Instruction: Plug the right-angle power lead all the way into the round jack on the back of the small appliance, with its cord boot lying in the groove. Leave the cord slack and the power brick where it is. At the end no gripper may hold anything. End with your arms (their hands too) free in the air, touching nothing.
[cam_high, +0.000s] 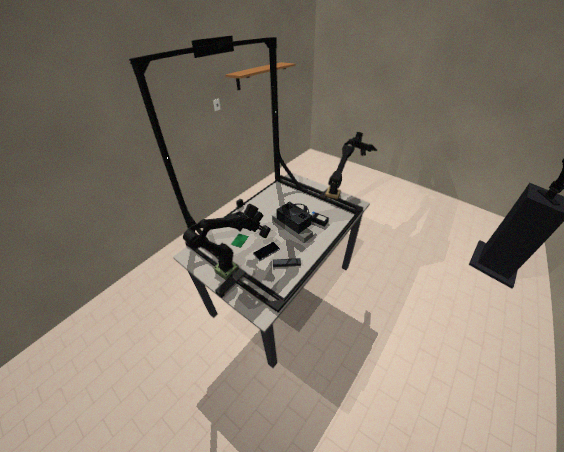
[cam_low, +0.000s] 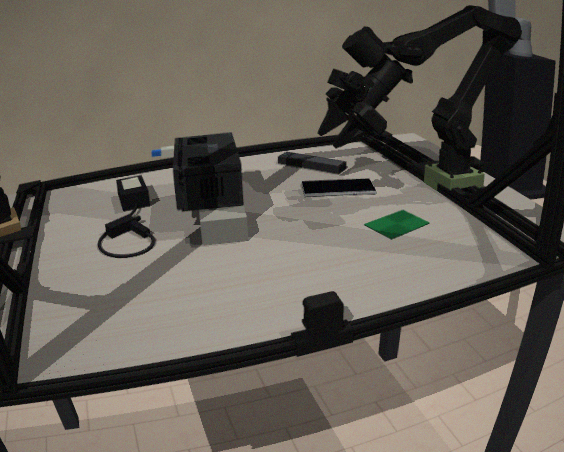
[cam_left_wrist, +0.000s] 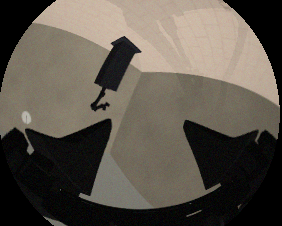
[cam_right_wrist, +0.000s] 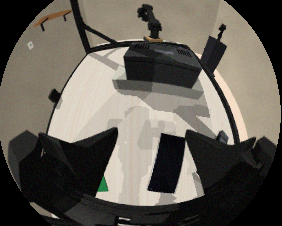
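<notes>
The right-angle plug is 92 cm to the right of my left hand and 17 cm below it. The rest, counted from my left hand: green card (141 cm to the right, 18 cm below, 10 cm behind); then black remote (131 cm to the right, 26 cm ahead, 16 cm below); then grey block (110 cm to the right, 15 cm below, 6 cm ahead).
</notes>
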